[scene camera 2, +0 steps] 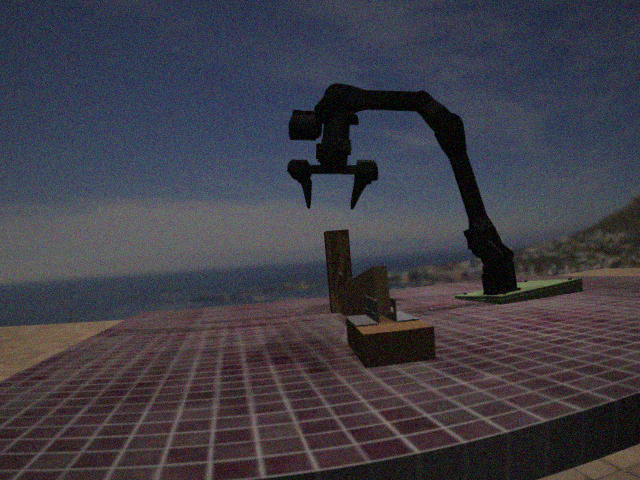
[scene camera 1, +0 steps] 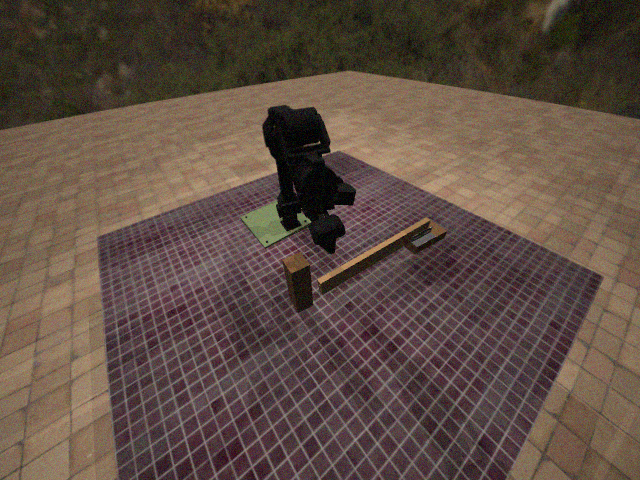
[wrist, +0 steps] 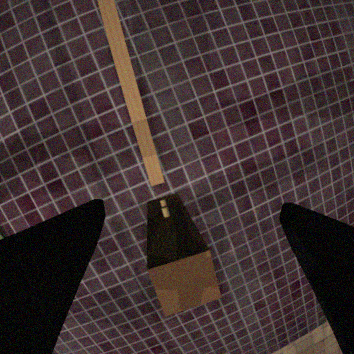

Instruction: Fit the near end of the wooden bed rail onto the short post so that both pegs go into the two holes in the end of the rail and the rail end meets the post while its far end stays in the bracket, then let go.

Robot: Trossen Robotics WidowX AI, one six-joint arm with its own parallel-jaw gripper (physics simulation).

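Places are measured from the arm's base along level axes (x down, y right, z back), in metres.
Pixels of known places: gripper, fingertip midpoint: [scene camera 2: 329, 208] [scene camera 1: 326, 241] [wrist: 194, 209]; arm's base at its link origin: [scene camera 2: 501, 292] [scene camera 1: 290, 223].
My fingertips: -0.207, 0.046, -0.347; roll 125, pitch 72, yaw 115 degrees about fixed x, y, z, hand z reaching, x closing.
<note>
Ahead of a thing's pixels: the offset from my fingertips to its top centre, as dx, dy, dz. "spot": to the spot under its first point. Level surfaces: height alone.
The wooden bed rail [scene camera 1: 369, 258] [scene camera 2: 373, 287] [wrist: 131, 90] slopes down from the bracket to its near end, which lies low beside the post with a small gap between them. The short post {spot: +0.091, +0.088, -0.009} [scene camera 1: 298, 283] [scene camera 2: 338, 268] [wrist: 185, 282] stands upright. Two light pegs {spot: +0.134, +0.042, +0.016} [wrist: 164, 208] stick out of its rail-facing side in the wrist view. The rail's far end sits in the slot of the bracket {spot: +0.187, -0.472, -0.009} [scene camera 1: 438, 232] [scene camera 2: 391, 343]. My gripper [scene camera 2: 330, 207] [wrist: 194, 209] is open and empty, pointing down high above the post and near rail end. The holes in the rail end are not visible.
The arm's green base plate [scene camera 1: 261, 230] [scene camera 2: 550, 287] lies on the purple tiled mat {dx +0.223} [scene camera 1: 310, 403] [scene camera 2: 232, 403], behind the post and rail in scene camera 1. Pale paving surrounds the mat.
</note>
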